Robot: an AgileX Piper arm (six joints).
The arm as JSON. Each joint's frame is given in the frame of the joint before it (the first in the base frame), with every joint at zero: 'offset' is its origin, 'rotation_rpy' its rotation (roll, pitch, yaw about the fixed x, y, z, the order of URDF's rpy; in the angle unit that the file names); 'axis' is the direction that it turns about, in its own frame. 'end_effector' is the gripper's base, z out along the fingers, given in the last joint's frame.
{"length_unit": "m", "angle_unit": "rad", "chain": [
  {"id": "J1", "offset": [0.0, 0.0, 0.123], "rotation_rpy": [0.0, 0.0, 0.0], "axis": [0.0, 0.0, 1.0]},
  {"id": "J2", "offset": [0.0, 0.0, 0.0], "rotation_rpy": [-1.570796, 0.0, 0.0], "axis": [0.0, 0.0, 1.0]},
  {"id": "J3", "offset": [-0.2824, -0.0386, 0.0], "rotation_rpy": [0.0, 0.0, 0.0], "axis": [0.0, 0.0, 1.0]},
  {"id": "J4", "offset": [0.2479, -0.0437, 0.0], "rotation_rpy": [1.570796, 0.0, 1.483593], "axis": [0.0, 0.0, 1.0]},
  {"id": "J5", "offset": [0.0, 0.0, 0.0], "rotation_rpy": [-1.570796, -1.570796, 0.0], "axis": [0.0, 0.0, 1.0]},
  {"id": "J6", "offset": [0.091, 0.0, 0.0], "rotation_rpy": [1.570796, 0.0, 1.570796], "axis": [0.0, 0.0, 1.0]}
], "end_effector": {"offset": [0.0, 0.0, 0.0], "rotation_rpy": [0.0, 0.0, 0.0]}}
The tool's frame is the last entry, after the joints.
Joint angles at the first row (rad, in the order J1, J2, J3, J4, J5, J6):
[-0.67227 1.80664 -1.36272 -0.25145 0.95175 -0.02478]
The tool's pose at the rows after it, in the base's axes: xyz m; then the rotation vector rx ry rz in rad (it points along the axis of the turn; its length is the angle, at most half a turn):
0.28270, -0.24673, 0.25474, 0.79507, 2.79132, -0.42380
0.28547, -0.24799, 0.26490, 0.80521, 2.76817, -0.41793
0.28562, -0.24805, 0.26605, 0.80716, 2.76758, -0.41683
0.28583, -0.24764, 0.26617, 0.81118, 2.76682, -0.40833
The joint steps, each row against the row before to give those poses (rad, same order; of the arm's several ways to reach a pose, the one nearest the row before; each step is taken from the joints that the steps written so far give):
[-0.00114 -0.00969 -0.06164 0.03182 0.03694 -0.00002]
[0.00001 -0.00096 -0.03831 0.01281 0.02121 0.00001]
[0.00000 -0.00003 -0.00464 0.00124 0.00478 0.00001]
[-0.00001 0.00003 -0.00105 0.00632 0.00234 -0.00001]

